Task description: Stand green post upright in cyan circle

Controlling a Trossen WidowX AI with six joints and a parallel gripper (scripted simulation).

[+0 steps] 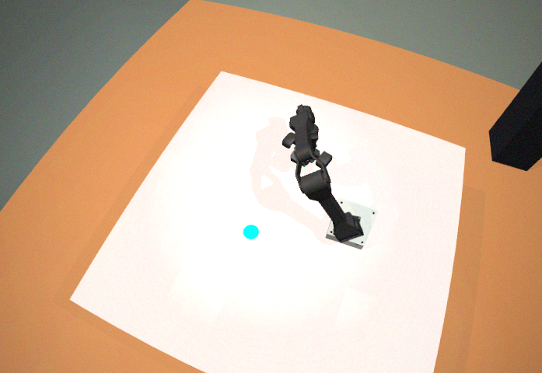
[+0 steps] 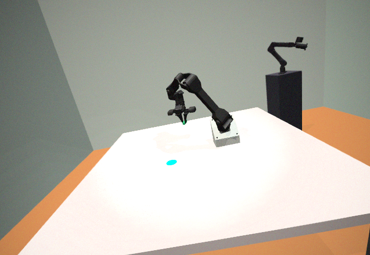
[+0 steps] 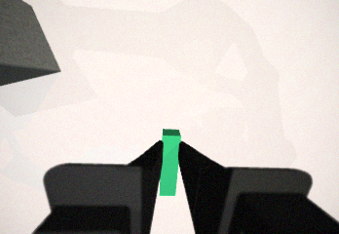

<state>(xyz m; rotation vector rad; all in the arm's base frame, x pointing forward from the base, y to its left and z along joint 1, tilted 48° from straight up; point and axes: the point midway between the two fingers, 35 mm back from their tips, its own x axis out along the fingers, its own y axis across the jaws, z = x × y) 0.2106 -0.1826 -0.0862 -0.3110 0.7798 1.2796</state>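
My gripper tip is now 13 cm short of the cyan circle, 28 cm to the right of it and 13 cm above it. Round my gripper tip: green post (1 cm behind, 2 cm to the right).
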